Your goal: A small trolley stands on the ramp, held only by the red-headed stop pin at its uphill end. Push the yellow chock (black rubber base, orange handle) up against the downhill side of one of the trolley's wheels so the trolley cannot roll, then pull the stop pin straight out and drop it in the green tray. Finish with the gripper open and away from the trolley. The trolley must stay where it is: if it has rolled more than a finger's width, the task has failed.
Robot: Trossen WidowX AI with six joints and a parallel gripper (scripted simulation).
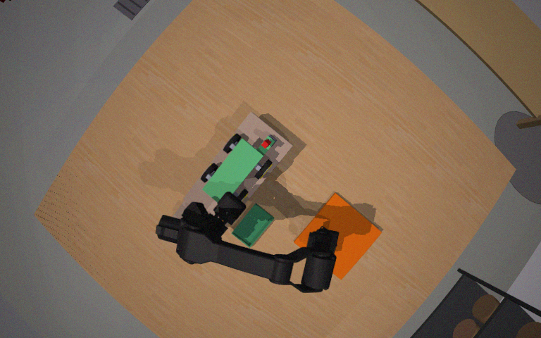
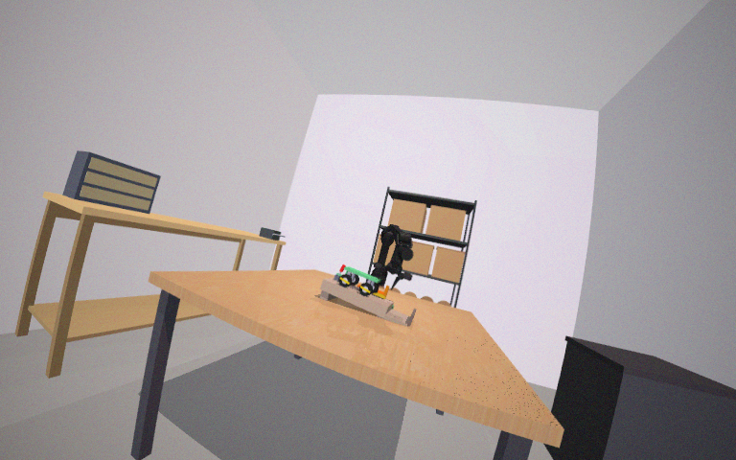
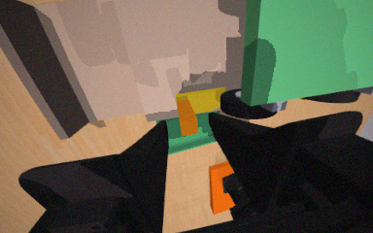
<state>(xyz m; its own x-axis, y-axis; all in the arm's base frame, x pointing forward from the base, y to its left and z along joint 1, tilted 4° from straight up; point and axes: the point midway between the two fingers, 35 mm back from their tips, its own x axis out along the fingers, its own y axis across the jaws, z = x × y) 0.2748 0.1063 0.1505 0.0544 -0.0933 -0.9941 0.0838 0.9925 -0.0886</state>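
Right now the yellow chock is 20 mm to the right of my gripper tip and 30 mm below it. Also, from my gripper tip: green tray 80 mm behind, 20 mm to the right, 120 mm below; beige ramp 50 mm ahead, 120 mm to the right, 60 mm below; green-topped trolley 50 mm ahead, 130 mm to the right.
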